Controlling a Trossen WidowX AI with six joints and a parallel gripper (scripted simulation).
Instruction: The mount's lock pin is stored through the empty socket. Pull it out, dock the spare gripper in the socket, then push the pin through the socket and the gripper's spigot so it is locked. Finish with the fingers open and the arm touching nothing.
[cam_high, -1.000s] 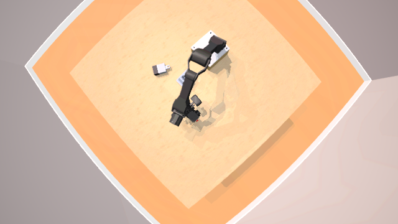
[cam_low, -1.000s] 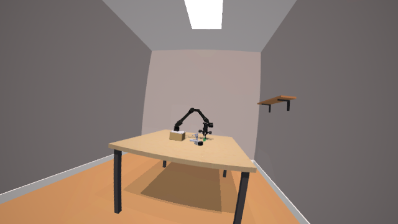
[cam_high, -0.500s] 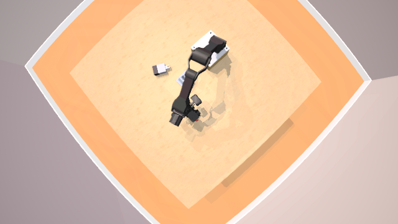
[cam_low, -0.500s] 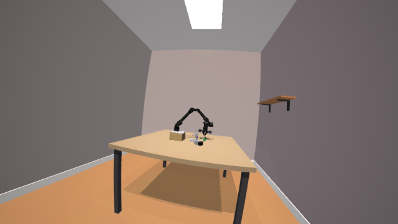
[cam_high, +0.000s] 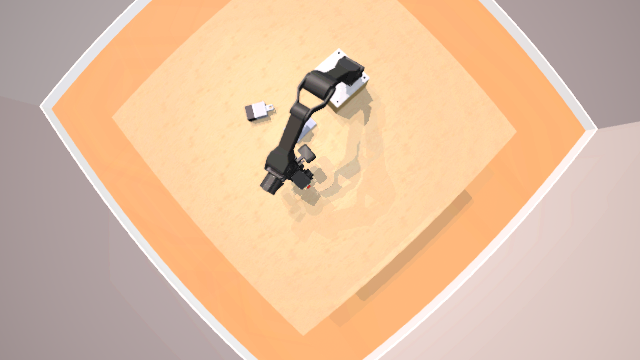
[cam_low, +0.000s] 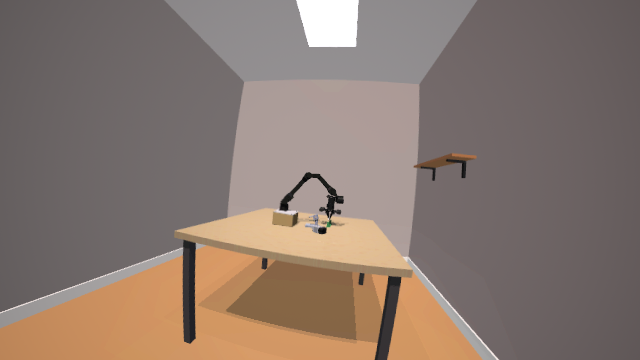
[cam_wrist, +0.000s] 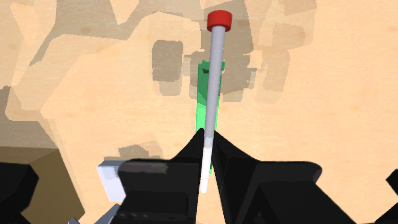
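Now: the green pin holder 10 mm to the left of my gripper tip and 30 mm below it. The rest, counted from my gripper tip: spare gripper: 70 mm behind, 270 mm to the right, 30 mm below; then socket: 120 mm behind, 110 mm to the right.
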